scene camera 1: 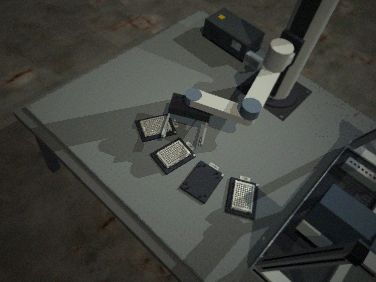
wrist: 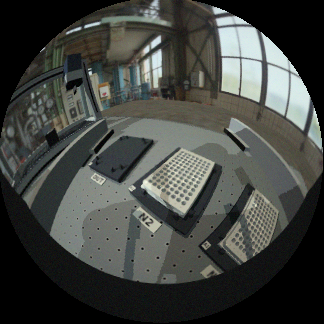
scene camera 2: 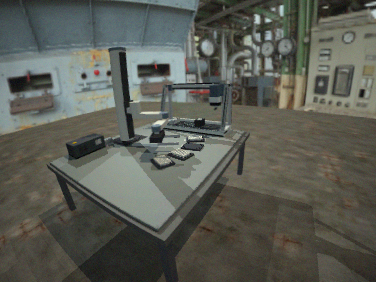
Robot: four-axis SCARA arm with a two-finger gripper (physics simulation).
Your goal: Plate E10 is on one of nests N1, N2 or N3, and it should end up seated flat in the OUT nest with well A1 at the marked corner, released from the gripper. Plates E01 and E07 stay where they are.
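Where they show: gripper, fingertip midpoint: (scene camera 1: 181, 140) (wrist: 170, 119) (scene camera 2: 179, 139); arm's base at its link origin: (scene camera 1: 273, 91) (scene camera 2: 128, 140).
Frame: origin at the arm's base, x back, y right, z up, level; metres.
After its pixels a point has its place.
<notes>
Three pale well plates sit on dark nests: one on N2 (scene camera 1: 173, 153) {x -0.701, y 0.081, z 0.035 m} (scene camera 2: 181, 153) {x -0.717, y 0.098, z 0.037 m} (wrist: 182, 177) {x -0.690, y 0.085, z 0.036 m}, one on N1 (scene camera 1: 243, 196) {x -0.643, y -0.263, z 0.039 m} (scene camera 2: 195, 138) {x -0.656, y -0.236, z 0.037 m}, and one on the nest at the far end of the row (scene camera 1: 156, 126) {x -0.654, y 0.234, z 0.039 m} (scene camera 2: 162, 161) {x -0.670, y 0.265, z 0.036 m} (wrist: 254, 227) {x -0.644, y 0.231, z 0.039 m}, whose label is cut off in the wrist view. Plate names cannot be read. The OUT nest (scene camera 1: 201, 181) {x -0.710, y -0.093, z 0.025 m} (scene camera 2: 193, 146) {x -0.716, y -0.086, z 0.025 m} (wrist: 122, 157) {x -0.685, y -0.065, z 0.025 m} is bare, between N1 and N2. My gripper (scene camera 1: 182, 140) {x -0.682, y 0.063, z 0.131 m} (scene camera 2: 175, 140) {x -0.682, y 0.063, z 0.131 m} (wrist: 170, 119) {x -0.682, y 0.063, z 0.131 m} is open and empty, above table height near N2 and the end nest, its fingers wide apart.
A framed gantry machine (scene camera 2: 197, 85) {x -0.489, y -0.623, z 0.494 m} (wrist: 94, 92) {x -0.848, y -0.498, z 0.227 m} stands beyond N1. A dark box (scene camera 1: 233, 34) {x 0.051, y 0.359, z 0.128 m} (scene camera 2: 85, 146) {x 0.034, y 0.447, z 0.089 m} stands on the table (scene camera 1: 90, 100) {x -0.762, y 0.569, z 0.013 m} (scene camera 2: 120, 185) {x -0.611, y 0.591, z 0.013 m} near the arm's column (scene camera 2: 120, 95) {x -0.052, y 0.055, z 0.462 m}. The table's edge runs past the row of nests.
</notes>
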